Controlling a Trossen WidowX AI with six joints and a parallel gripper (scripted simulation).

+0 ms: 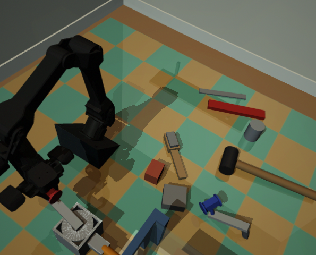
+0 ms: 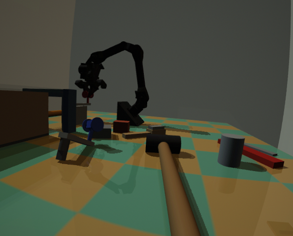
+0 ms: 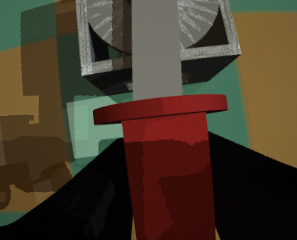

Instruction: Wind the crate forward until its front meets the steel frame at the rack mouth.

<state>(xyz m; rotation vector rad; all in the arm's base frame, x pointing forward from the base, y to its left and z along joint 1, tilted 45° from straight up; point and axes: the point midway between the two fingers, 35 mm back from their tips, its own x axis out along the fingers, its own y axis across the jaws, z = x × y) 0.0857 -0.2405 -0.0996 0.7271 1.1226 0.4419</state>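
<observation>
Right now the red-knobbed winch handle is 3 cm below my gripper tip and 2 cm ahead of it. Also, from my gripper tip: red cylindrical grip 1 cm behind; grey block 24 cm to the left, 24 cm ahead, 12 cm below; boxy winch 10 cm below, 7 cm ahead, 2 cm to the right.
</observation>
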